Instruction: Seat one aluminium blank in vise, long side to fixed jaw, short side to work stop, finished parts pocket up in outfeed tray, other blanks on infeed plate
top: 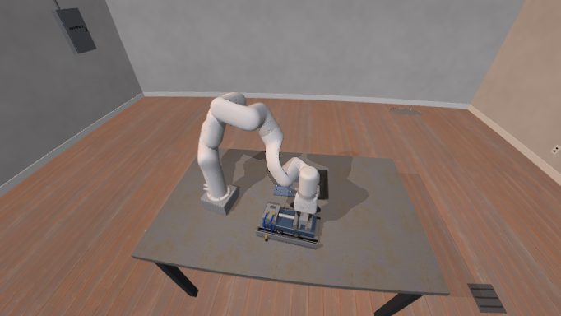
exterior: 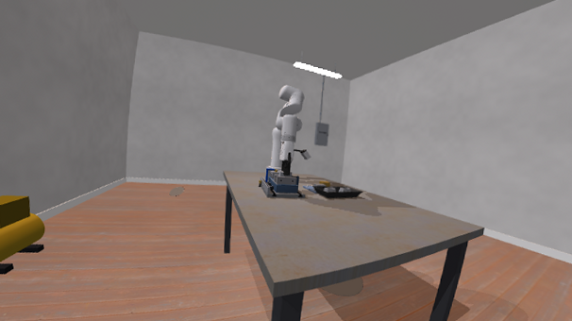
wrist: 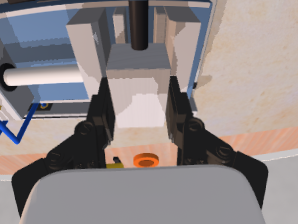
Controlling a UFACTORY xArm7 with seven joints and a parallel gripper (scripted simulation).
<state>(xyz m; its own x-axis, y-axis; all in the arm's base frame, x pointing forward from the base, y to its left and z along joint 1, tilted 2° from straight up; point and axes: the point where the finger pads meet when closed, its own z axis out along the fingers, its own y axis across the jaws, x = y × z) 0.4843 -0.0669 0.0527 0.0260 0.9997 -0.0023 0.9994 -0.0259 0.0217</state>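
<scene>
My hand is 90 mm past the white piston rod and 50 mm above it. The rest, counted from my hand: brass blank: 180 mm behind, 330 mm to the left, 100 mm below; vise: 70 mm behind, 80 mm below.
</scene>
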